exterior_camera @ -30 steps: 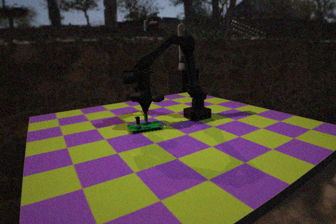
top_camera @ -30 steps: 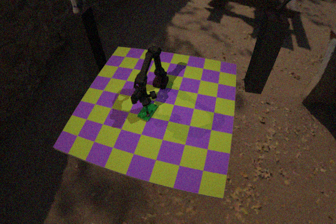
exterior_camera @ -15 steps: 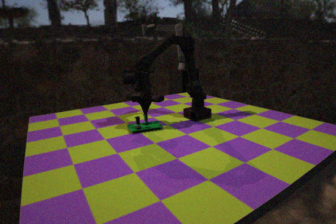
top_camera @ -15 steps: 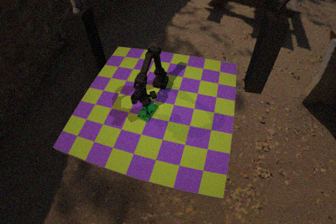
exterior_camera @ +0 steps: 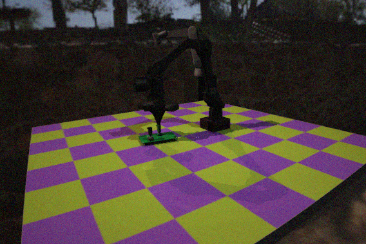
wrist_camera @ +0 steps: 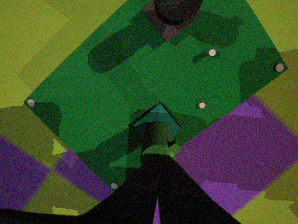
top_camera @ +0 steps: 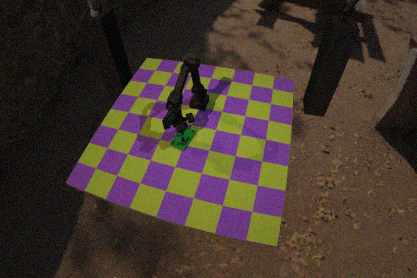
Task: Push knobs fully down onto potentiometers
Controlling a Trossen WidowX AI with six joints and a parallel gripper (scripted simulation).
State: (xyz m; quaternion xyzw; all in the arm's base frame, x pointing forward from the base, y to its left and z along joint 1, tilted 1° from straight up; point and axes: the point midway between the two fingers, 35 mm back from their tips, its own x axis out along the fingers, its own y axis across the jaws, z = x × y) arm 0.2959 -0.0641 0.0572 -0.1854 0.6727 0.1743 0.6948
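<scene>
Right now the green knob is 20 mm below my gripper tip. The rest, counted from my gripper tip: dark knob: 70 mm ahead, 40 mm to the left, 10 mm below.
</scene>
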